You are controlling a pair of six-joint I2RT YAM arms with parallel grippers.
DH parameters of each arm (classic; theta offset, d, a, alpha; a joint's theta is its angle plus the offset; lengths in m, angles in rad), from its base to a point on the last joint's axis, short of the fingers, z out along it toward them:
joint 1: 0 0.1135 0.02 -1.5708
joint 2: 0 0 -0.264 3.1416
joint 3: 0.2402 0 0.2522 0
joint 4: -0.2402 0 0.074 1.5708
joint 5: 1.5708 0 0 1.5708
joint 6: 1.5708 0.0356 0 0
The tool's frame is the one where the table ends.
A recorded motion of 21 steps. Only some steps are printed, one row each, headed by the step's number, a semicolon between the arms.
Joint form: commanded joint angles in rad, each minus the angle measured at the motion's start. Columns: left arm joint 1, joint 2, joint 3, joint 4, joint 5, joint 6; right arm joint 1, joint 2, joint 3, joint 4, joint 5, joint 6.
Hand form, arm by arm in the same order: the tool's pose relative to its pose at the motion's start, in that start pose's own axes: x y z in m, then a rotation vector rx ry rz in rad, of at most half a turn. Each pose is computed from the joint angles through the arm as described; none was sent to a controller.
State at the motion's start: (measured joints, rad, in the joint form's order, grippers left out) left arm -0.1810 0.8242 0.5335 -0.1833 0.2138 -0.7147; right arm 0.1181 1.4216 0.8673 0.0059 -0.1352 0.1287
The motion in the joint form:
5: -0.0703 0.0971 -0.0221 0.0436 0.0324 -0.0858; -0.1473 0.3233 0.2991 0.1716 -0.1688 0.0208
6: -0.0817 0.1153 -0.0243 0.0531 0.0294 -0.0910; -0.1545 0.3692 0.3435 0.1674 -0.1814 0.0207
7: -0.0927 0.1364 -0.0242 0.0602 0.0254 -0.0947; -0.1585 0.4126 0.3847 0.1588 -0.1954 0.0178
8: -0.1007 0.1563 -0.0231 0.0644 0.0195 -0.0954; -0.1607 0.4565 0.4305 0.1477 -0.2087 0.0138
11: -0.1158 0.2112 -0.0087 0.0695 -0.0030 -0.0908; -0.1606 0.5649 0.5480 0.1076 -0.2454 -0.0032
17: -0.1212 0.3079 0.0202 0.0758 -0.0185 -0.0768; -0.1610 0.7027 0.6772 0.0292 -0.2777 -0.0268
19: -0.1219 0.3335 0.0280 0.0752 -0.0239 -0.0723; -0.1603 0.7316 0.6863 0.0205 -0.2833 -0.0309
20: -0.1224 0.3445 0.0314 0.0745 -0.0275 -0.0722; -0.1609 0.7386 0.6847 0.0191 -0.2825 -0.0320
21: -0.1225 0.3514 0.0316 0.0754 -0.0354 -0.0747; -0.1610 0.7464 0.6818 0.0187 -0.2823 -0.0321
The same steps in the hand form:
5: 0.0171 0.0004 0.0219 0.0121 0.1236 -0.0694; -0.0594 -0.0551 0.0617 -0.0589 -0.1515 0.0544
6: 0.0196 0.0005 0.0256 0.0084 0.1369 -0.0711; -0.0631 -0.0604 0.0721 -0.0646 -0.1461 0.0582
7: 0.0219 0.0005 0.0296 0.0017 0.1513 -0.0718; -0.0652 -0.0644 0.0824 -0.0738 -0.1352 0.0593
8: 0.0238 0.0009 0.0333 -0.0083 0.1627 -0.0709; -0.0680 -0.0677 0.0929 -0.0840 -0.1256 0.0581
11: 0.0257 0.0009 0.0427 -0.0405 0.1818 -0.0630; -0.0730 -0.0736 0.1197 -0.1171 -0.0931 0.0486
17: 0.0269 0.0036 0.0590 -0.0903 0.2179 -0.0543; -0.0649 -0.0830 0.1555 -0.1421 -0.0099 0.0528
19: 0.0274 0.0047 0.0634 -0.1061 0.2278 -0.0515; -0.0570 -0.0852 0.1639 -0.1463 0.0171 0.0579
20: 0.0277 0.0053 0.0652 -0.1142 0.2314 -0.0519; -0.0539 -0.0862 0.1660 -0.1444 0.0263 0.0605
21: 0.0281 0.0062 0.0664 -0.1242 0.2300 -0.0542; -0.0500 -0.0871 0.1685 -0.1434 0.0367 0.0642

